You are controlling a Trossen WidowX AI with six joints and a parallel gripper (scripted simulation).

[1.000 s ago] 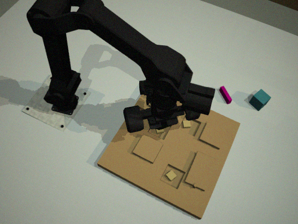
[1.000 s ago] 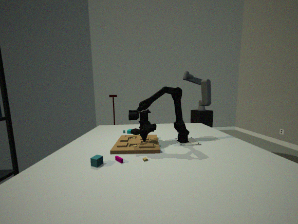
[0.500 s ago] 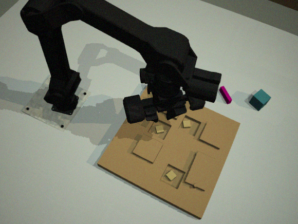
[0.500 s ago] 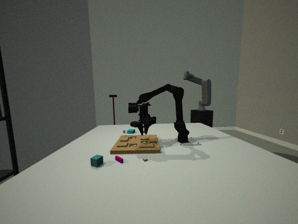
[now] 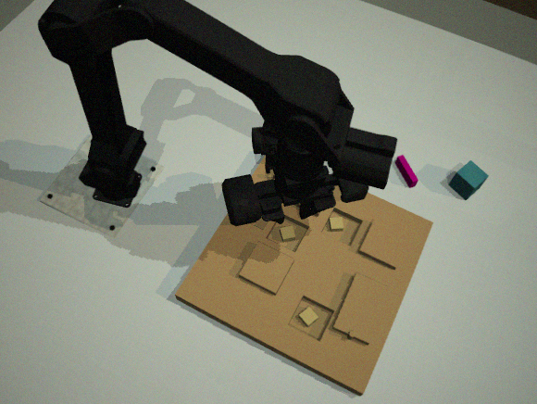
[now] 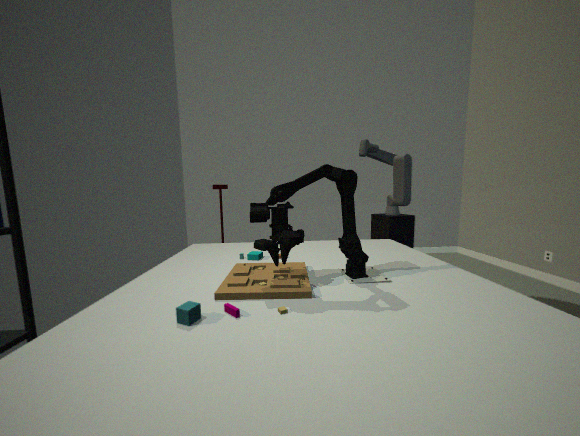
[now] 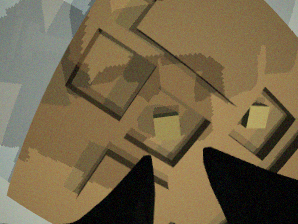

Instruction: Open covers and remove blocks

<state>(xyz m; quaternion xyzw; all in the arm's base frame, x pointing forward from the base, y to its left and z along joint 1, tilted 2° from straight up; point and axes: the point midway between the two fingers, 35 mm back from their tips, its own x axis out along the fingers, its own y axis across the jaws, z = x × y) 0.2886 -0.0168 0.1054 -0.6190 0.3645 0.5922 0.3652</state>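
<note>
Right now the tan puzzle board is 5 cm ahead of my gripper tip, 4 cm below it and 2 cm to the right of it. Also, from my gripper tip: orange block: 31 cm to the right, 6 cm below, 6 cm behind; then teal cube: 28 cm ahead, 17 cm to the left, 4 cm below; then magenta bar: 17 cm to the left, 17 cm ahead, 6 cm below.
</note>
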